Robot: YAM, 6 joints.
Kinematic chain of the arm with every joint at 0, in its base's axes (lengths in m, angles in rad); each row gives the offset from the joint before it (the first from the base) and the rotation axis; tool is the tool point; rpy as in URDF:
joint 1: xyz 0 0 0.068 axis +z
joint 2: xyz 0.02 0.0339 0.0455 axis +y
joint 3: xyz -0.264 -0.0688 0 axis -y
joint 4: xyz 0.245 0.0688 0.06 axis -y
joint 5: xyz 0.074 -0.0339 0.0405 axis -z
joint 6: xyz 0.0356 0 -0.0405 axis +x
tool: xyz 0 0 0 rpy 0 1.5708 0
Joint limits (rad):
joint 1: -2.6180..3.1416
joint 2: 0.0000..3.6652
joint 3: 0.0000..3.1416
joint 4: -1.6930..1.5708
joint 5: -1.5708..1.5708
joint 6: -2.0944..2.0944
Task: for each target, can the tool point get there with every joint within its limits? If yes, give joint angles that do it. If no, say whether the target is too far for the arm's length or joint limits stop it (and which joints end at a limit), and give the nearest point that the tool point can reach.
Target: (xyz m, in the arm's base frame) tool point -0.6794 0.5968 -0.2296
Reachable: no: too far | nearest point -0.4534 0.3983 -0.1129 | short by 0.323 m
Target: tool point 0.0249 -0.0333 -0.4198
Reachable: no: joint limits stop it (at a limit: joint 2) | nearest point 0.0495 -0.0662 -0.3401 | short by 0.090 m
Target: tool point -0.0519 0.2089 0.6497
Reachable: yes | joints -1.1761 0.9110 2.5615 -0.1738 -1.1487 -1.6088
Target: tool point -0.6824 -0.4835 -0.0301
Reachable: no: too far | nearest point -0.5193 -0.3679 0.0051 | short by 0.203 m
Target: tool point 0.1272 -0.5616 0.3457
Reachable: yes | joints -1.2967 2.5575 2.5487 0.3199 0.9793 0.2852
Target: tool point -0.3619 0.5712 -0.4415
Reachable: no: too far | nearest point -0.2707 0.4273 -0.2730 | short by 0.240 m
